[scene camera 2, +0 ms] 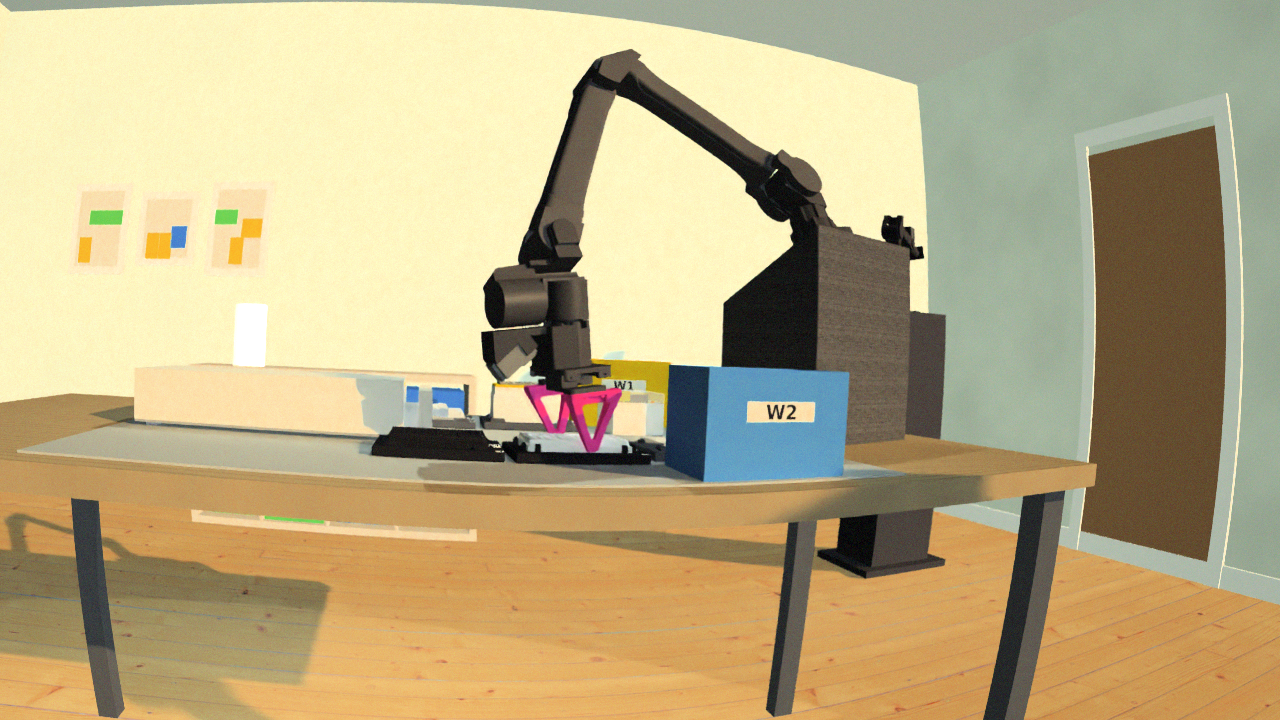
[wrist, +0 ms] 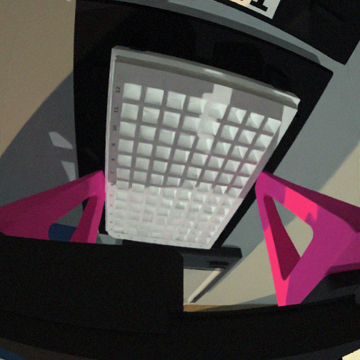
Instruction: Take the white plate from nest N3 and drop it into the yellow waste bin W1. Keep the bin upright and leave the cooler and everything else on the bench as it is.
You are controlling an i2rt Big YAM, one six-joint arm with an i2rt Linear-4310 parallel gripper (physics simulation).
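Frame: origin at the arm's base, x ahead, y left, z up, level; metres.
Seen in the pictures: gripper, fingertip midpoint: point(scene camera 2: 574, 446); arm's base at its link origin: point(scene camera 2: 822, 253).
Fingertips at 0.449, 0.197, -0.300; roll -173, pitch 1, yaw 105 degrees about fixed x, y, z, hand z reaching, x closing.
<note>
Offsets run from my fingertips to a thing's top centre, as dx, dy, dz. "spot": to the spot under its first point.
The white plate @(spot: +0.057, +0.043, +0.010) point(scene camera 2: 534, 440) point(wrist: 175, 145), covered in rows of square wells, sits in the black nest @(+0.002, +0.003, +0.007) point(scene camera 2: 581, 458) point(wrist: 90, 100). My gripper point(scene camera 2: 575, 440) point(wrist: 180, 178) is open and empty, pointing down, with its pink fingertips low over the nest. In the wrist view one fingertip is at the plate's left edge and the other at its right edge; whether they touch it I cannot tell. The yellow bin W1 @(-0.179, -0.513, +0.105) point(scene camera 2: 653, 369) stands upright behind the gripper, partly hidden by the arm, the blue bin and pale boxes.
The blue bin W2 @(-0.186, +0.128, +0.105) point(scene camera 2: 760, 447) stands close to the right of the nest. Another black nest @(spot: +0.174, +0.042, +0.002) point(scene camera 2: 438, 443) is to the left. A long cream box @(+0.440, -0.194, +0.069) point(scene camera 2: 259, 398) lies at the left, with blue items @(spot: +0.156, -0.236, +0.031) point(scene camera 2: 447, 397) at its right end. Another dark nest point(wrist: 232, 254) shows beyond the plate's lower end.
</note>
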